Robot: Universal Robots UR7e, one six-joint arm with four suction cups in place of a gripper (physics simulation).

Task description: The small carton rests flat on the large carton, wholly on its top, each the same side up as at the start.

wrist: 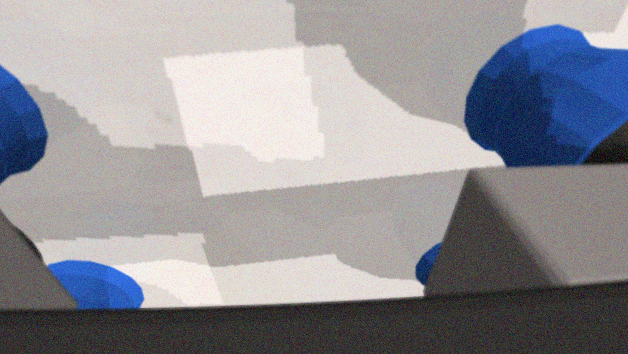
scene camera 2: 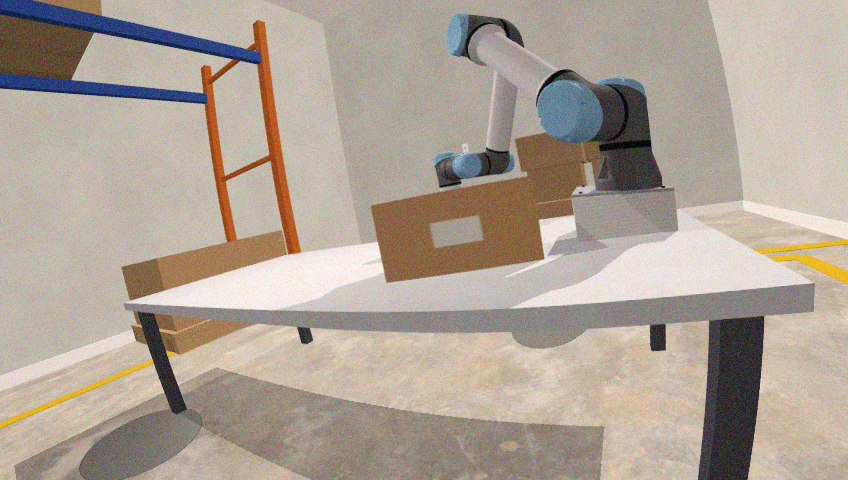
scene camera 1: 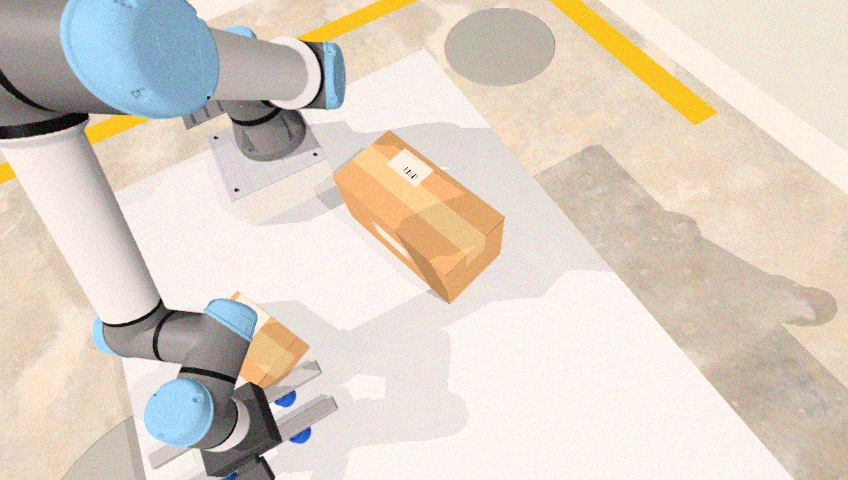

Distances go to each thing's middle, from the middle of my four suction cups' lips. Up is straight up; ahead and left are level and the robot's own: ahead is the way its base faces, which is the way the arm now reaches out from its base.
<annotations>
Right now the small carton [scene camera 1: 275, 350] is 150 mm behind my suction cup, 50 mm to the left of it and 30 mm above it. From my suction cup the other things lie so: large carton [scene camera 1: 447, 235]: 240 mm behind, 430 mm to the left, 60 mm above.
</annotations>
